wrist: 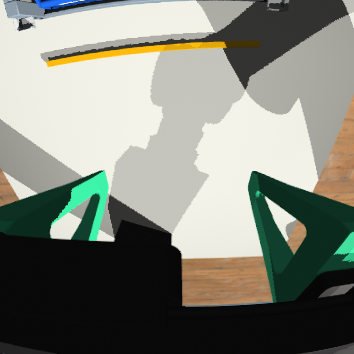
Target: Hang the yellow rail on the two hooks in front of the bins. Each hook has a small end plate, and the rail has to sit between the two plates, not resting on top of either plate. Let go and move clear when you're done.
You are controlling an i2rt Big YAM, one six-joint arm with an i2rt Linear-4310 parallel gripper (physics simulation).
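Frame: origin at the arm's base, x ahead, y left, z up, level; centimetres.
Where they show: gripper, fingertip midpoint: (pixel 177 178).
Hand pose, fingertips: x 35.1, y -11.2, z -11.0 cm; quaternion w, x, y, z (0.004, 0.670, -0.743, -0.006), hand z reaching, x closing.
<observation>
Things, the pixels of their centre, and the offset from my fingertips. "pt": a spot on its surface instead. Level surfaces: height alone.
- yellow rail at the middle of its body: (pixel 148 48) dy +4.5, dx +6.9, dz -28.2 cm
- hook at a spot on its surface: (pixel 25 23) pt dy +21.7, dx +13.9, dz -23.2 cm
- blue bin at a spot on its surface: (pixel 65 3) pt dy +16.5, dx +15.9, dz -27.7 cm
- white table top at its surface level: dz -28.7 cm
The yellow rail (pixel 135 50) lies across the upper part of the wrist view, on the white surface, with its right end in shadow. It is apart from the rack. One hook (pixel 25 23) shows at the upper left and another hook (pixel 277 5) at the top right, both at the grey rack's front edge; their end plates are too small to make out. My gripper (pixel 177 178) is open and empty, its two green fingers wide apart in the lower part of the view, well away from the rail.
The front of the grey rack (pixel 112 12) with part of a blue bin (pixel 65 3) shows at the top edge, beyond the rail. The white table top (pixel 85 105) carries broad shadows. Wooden floor (pixel 227 280) shows past its near edge and at the right.
</observation>
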